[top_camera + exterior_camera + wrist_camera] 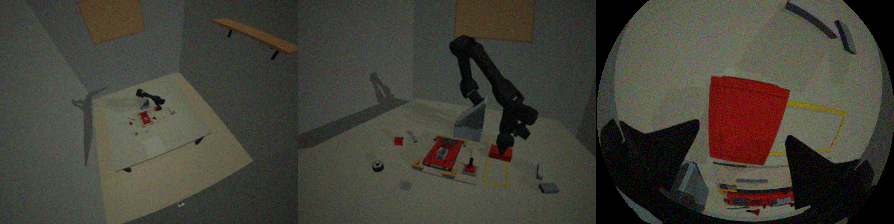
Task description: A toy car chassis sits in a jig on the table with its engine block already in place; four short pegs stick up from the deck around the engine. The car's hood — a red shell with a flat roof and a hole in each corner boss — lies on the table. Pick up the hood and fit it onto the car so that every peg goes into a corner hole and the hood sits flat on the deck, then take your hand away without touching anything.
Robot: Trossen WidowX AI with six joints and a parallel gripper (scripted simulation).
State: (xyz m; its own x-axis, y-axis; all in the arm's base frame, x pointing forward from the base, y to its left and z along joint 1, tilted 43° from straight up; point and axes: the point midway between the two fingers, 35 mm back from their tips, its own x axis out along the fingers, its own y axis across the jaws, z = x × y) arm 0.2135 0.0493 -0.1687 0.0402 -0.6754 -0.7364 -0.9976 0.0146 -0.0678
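The red hood is 10 mm below my gripper tip. From my gripper tip the other things lie so: dark wheel (410 mm to the right, 280 mm ahead, 20 mm below); grey engine block (220 mm to the right, 120 mm ahead).
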